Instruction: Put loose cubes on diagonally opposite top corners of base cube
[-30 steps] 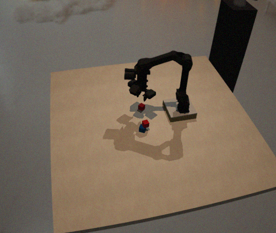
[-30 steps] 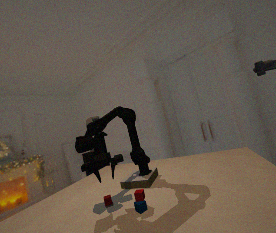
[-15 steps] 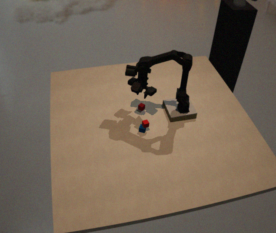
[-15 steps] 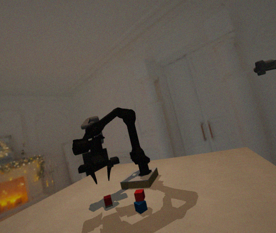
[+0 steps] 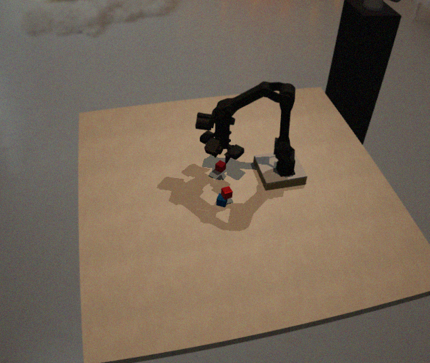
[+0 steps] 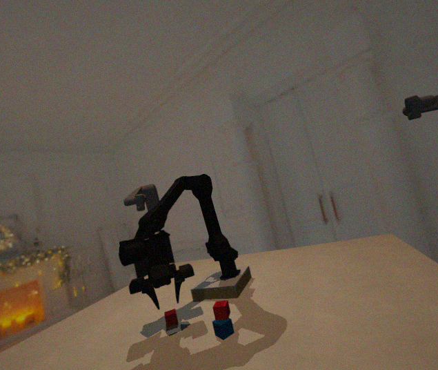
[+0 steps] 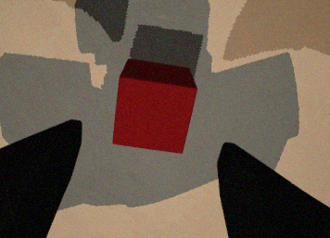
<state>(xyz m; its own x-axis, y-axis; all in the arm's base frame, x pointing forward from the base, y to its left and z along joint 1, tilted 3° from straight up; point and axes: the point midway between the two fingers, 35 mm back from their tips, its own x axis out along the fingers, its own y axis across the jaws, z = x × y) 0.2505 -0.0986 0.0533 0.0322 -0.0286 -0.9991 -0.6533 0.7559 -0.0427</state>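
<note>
The blue cube is 40 mm ahead of my gripper tip, 190 mm to the left of it and 40 mm below it.
</note>
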